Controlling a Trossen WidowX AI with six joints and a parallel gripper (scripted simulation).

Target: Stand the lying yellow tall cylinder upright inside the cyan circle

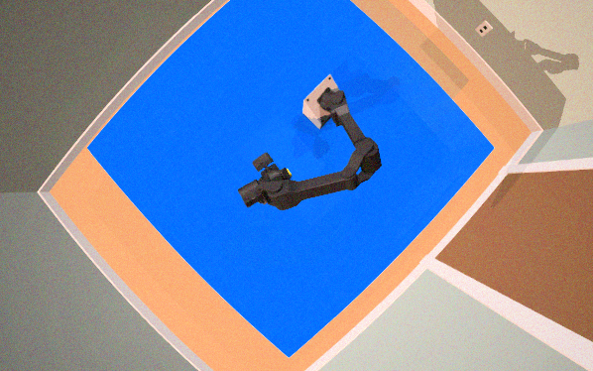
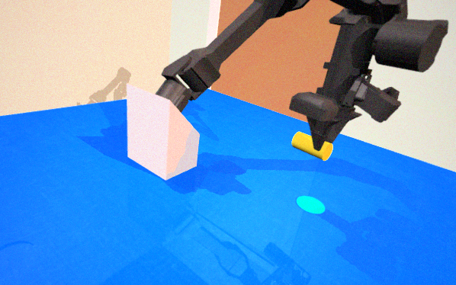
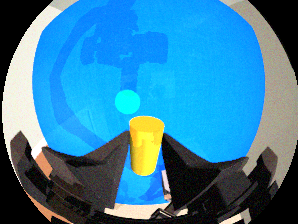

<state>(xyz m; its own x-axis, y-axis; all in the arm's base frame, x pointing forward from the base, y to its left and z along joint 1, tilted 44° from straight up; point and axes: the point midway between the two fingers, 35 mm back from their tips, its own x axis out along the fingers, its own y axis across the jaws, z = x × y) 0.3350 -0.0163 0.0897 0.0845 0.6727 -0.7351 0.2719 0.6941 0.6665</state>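
The cyan circle lies 1 cm ahead of my gripper tip, 4 cm to the left of it and 14 cm below it. Also, from my gripper tip: yellow tall cylinder 2 cm behind, 1 cm to the left.
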